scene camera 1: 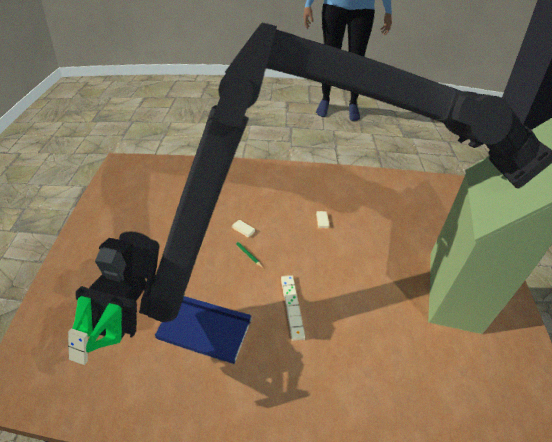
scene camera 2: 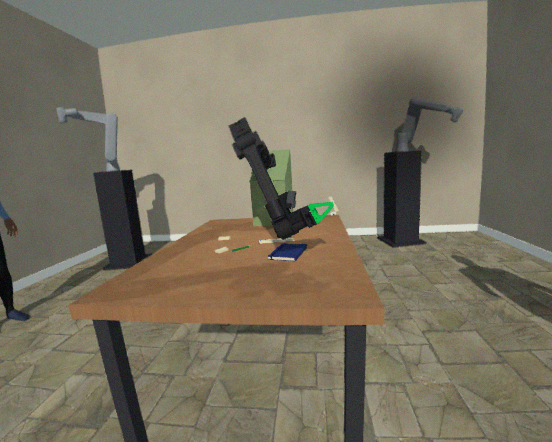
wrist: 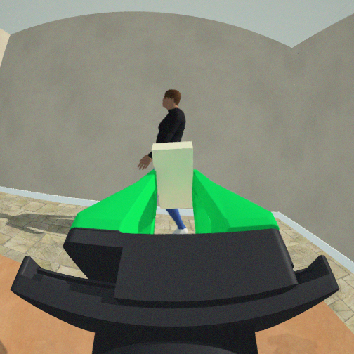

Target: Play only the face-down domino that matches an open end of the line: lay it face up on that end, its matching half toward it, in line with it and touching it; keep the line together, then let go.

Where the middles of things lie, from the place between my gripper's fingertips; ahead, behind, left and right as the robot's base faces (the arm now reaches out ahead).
My gripper is now 17 cm past the blue book (scene camera 1: pixel 211 330), 14 cm to the left of it and 20 cm above it.
